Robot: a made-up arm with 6 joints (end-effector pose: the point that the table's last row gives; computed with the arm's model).
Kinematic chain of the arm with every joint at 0, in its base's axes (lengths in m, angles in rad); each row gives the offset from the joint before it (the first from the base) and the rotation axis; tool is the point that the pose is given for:
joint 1: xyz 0 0 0.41 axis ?
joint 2: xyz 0 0 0 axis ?
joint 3: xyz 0 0 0.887 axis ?
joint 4: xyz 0 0 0 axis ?
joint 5: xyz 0.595 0 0 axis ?
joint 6: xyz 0 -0.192 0 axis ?
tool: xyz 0 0 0
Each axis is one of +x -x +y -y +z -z.
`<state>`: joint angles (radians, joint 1 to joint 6).
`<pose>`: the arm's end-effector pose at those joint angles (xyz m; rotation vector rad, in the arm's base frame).
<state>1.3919 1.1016 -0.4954 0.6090 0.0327 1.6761</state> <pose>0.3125 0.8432 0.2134 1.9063 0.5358 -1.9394</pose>
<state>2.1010 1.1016 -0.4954 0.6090 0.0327 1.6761</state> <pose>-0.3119 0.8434 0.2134 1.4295 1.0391 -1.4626</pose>
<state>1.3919 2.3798 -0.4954 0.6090 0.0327 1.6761</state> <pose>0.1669 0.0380 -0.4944 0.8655 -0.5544 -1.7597</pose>
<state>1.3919 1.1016 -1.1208 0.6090 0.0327 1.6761</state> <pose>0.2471 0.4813 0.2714 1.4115 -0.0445 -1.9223</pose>
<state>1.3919 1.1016 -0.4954 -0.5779 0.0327 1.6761</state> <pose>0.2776 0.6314 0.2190 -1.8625 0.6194 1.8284</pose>
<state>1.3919 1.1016 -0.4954 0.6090 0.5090 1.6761</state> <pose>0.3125 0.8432 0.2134 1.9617 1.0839 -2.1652</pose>
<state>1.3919 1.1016 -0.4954 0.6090 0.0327 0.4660</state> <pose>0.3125 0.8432 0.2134 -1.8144 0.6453 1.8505</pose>
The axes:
joint 1: +z
joint 2: +y
joint 3: -y
joint 4: -x
joint 5: -y
joint 6: -x

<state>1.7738 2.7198 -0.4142 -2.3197 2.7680 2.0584</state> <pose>-0.0811 -0.2545 -0.2632 1.6939 1.3100 1.1934</pose>
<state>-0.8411 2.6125 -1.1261 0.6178 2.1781 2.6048</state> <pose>-0.1879 -0.0247 -0.1132 -1.0546 0.7754 0.9196</pose>
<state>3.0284 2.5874 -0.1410 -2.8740 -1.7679 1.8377</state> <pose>0.0770 -0.1951 -0.5367 -1.0788 1.7125 1.7480</pose>
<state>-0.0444 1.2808 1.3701 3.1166 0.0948 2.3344</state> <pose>1.4493 0.1277 0.7215 0.8321 -0.0123 -0.0419</pose>
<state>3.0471 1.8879 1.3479 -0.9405 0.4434 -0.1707</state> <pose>-1.2570 0.2328 -0.3055 -0.0061 1.2874 2.2842</pose>
